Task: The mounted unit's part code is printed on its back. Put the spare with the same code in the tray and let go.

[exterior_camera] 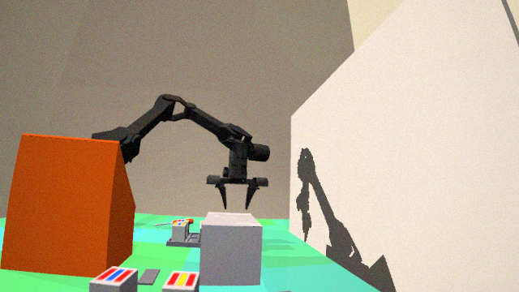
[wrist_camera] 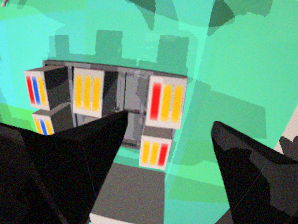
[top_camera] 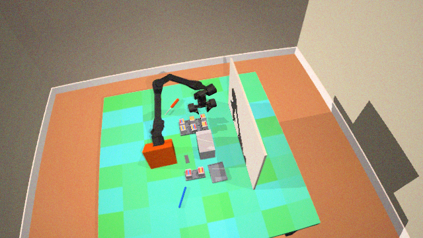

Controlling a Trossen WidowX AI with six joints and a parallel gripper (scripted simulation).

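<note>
My gripper tip is 50 mm above the grey spare block. Round my gripper tip: grey tray (40 mm ahead, 420 mm to the right, 90 mm below); tall panel (230 mm ahead, 220 mm to the right, 130 mm above); grey mounted unit (10 mm behind, 220 mm to the right, 40 mm below).
</note>
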